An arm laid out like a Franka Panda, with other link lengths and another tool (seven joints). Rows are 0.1 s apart.
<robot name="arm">
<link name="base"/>
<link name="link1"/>
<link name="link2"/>
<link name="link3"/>
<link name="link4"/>
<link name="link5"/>
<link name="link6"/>
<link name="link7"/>
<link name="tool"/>
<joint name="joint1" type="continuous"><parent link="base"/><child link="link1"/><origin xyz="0 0 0.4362" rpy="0 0 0"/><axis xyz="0 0 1"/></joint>
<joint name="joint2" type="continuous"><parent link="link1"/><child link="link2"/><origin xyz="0 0 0" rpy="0 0 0"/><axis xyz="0 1 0"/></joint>
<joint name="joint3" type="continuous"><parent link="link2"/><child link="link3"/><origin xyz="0 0 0.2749" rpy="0 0 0"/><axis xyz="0 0 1"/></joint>
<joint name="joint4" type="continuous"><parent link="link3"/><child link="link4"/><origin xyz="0.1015 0 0" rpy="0 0 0"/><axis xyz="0 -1 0"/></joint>
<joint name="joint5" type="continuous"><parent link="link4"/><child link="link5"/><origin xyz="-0.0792 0 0.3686" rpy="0 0 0"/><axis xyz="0 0 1"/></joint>
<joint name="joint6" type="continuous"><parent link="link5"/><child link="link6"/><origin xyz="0 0 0" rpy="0 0 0"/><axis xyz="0 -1 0"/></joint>
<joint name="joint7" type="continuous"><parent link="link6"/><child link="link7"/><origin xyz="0.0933 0 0" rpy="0 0 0"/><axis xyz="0 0 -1"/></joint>
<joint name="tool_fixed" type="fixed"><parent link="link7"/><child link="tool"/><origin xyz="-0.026 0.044 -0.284" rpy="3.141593 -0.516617 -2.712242"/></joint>
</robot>
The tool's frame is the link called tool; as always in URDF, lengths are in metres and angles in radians. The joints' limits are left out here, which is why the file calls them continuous.
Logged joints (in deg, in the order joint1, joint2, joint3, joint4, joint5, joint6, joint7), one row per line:
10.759 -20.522 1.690 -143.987 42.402 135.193 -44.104
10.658 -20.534 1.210 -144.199 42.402 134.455 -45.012
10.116 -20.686 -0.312 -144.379 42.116 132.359 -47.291
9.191 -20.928 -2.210 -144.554 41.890 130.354 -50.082
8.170 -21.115 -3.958 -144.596 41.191 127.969 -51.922
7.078 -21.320 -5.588 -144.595 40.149 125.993 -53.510
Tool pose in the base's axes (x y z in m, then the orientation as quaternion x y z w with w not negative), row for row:
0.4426 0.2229 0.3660 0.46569 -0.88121 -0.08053 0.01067
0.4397 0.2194 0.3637 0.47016 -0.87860 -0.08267 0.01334
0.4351 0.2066 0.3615 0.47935 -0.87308 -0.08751 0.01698
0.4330 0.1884 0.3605 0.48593 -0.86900 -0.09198 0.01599
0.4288 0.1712 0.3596 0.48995 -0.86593 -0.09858 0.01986
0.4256 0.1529 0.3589 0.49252 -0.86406 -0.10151 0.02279
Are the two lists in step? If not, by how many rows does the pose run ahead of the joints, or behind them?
They are in step.
